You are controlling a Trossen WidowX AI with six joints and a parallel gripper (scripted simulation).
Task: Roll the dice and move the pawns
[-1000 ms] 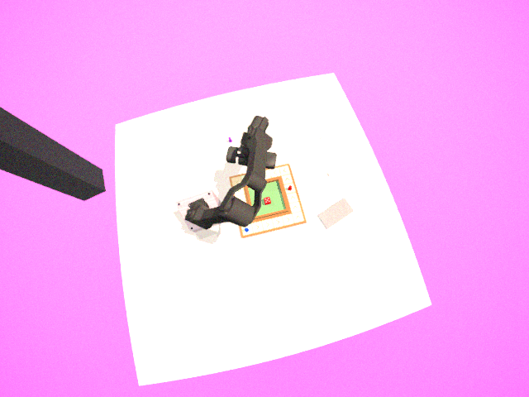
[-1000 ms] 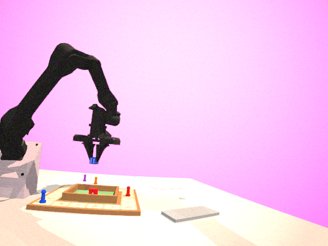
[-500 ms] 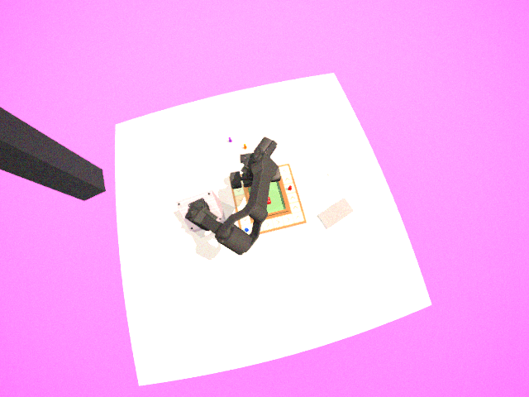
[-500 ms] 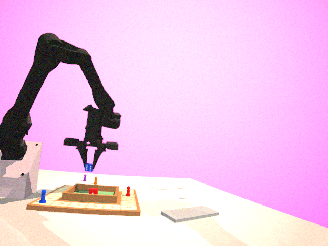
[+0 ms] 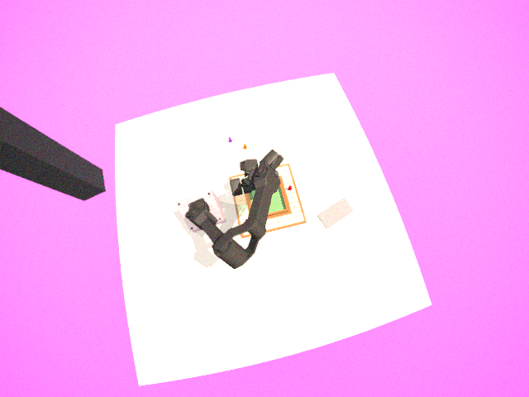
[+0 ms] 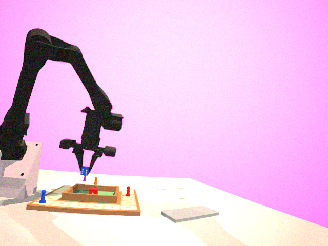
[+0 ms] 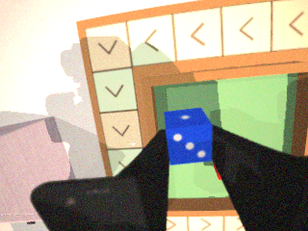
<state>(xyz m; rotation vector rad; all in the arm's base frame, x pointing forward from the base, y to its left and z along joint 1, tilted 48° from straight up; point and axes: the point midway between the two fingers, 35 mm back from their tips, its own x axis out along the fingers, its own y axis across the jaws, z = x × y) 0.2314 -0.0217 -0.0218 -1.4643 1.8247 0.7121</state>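
Right now the red pawn is 150 mm ahead of my gripper tip, 50 mm to the right of it and 60 mm below it. The rest, counted from my gripper tip: blue pawn: 100 mm behind, 140 mm to the right, 60 mm below; orange pawn: 40 mm ahead, 230 mm to the left, 70 mm below; green floor: 40 mm ahead, 50 mm to the right, 80 mm below.
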